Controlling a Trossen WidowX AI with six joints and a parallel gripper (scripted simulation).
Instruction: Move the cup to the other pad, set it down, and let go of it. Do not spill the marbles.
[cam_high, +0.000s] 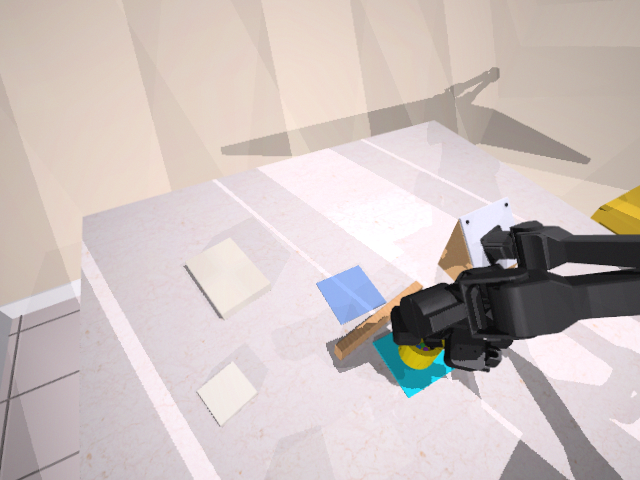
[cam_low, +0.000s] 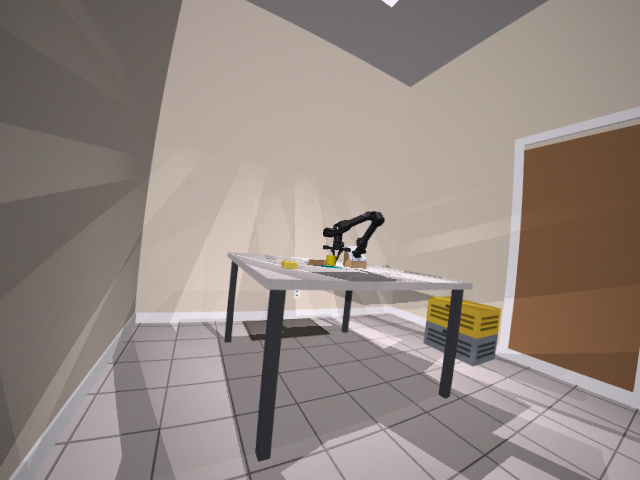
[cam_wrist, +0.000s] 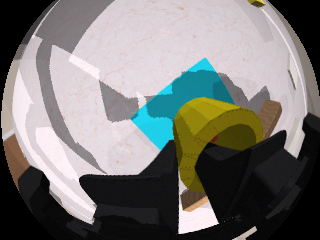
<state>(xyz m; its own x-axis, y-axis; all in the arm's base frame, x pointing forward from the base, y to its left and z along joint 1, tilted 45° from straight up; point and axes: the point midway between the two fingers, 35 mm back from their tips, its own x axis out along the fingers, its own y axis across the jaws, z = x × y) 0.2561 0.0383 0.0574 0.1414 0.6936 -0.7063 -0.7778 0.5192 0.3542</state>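
Right now my gripper tip is 2 cm short of the yellow cup and 2 cm to the left of it. The rest, counted from my gripper tip: cyan pad (2 cm ahead, 2 cm to the right, 5 cm below); wooden bar (3 cm ahead, 11 cm to the right, 3 cm below).
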